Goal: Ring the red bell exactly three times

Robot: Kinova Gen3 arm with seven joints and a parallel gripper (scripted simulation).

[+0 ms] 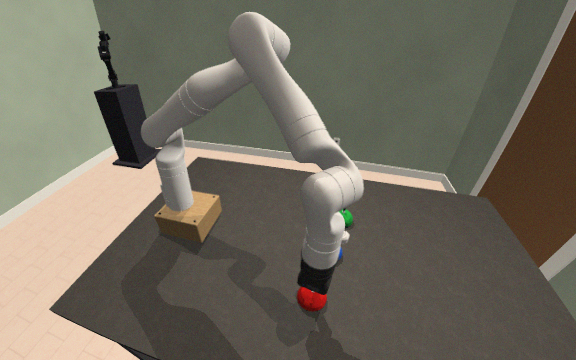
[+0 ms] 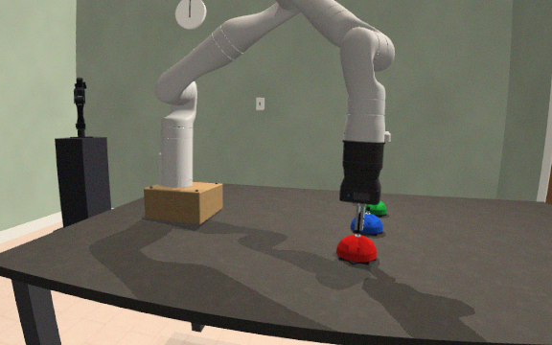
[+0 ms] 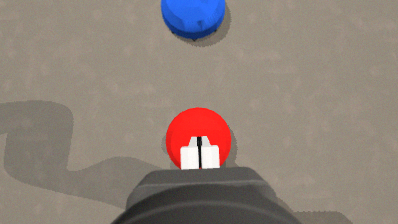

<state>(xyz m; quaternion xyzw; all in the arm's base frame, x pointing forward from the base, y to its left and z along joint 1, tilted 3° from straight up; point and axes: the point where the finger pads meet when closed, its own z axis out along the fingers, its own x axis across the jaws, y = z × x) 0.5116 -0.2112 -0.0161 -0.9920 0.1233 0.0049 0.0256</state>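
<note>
Now: the red bell 40 mm below my hand. Also, from my hand: green bell 340 mm to the left, 80 mm ahead, 40 mm below; blue bell 170 mm to the left, 40 mm below, 40 mm ahead.
</note>
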